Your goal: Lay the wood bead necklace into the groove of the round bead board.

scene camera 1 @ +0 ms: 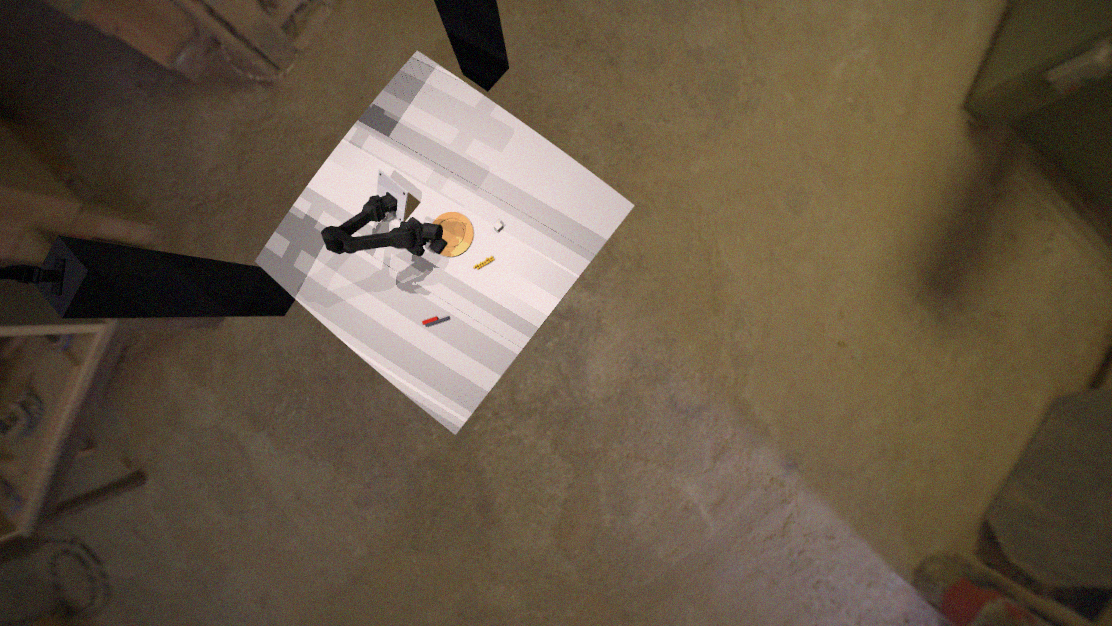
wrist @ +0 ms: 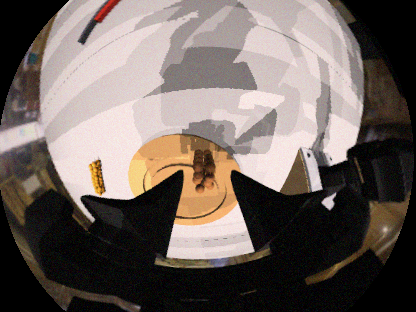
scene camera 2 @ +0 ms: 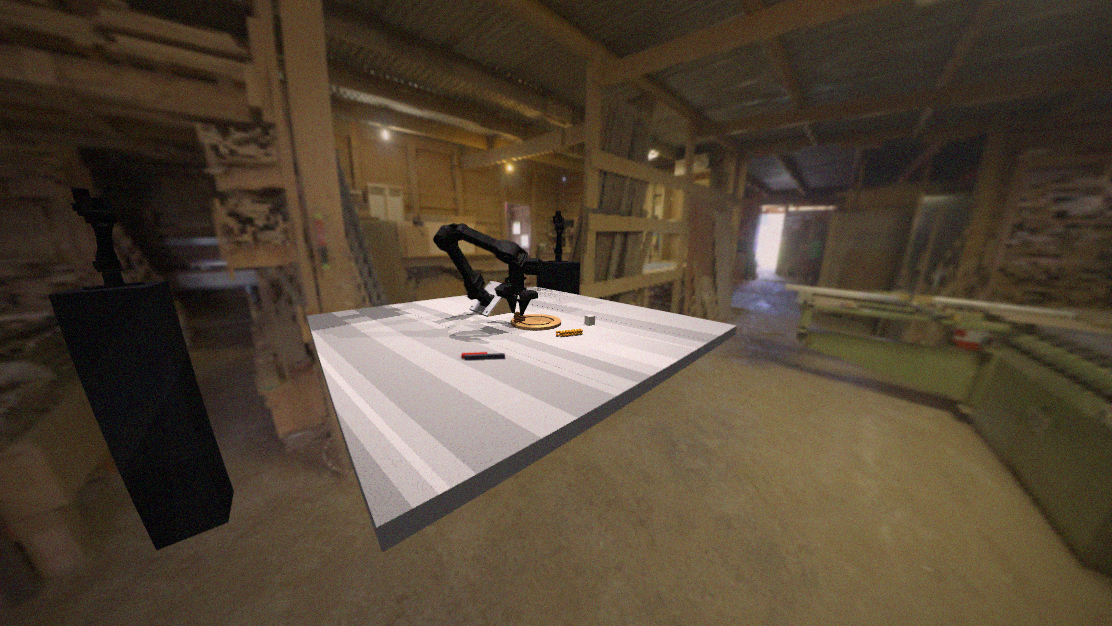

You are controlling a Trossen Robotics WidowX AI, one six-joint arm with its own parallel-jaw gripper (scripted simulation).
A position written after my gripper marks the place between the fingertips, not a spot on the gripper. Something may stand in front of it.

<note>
In view: my gripper (scene camera 2: 517, 314).
My gripper shows as well in the wrist view (wrist: 207, 173).
</note>
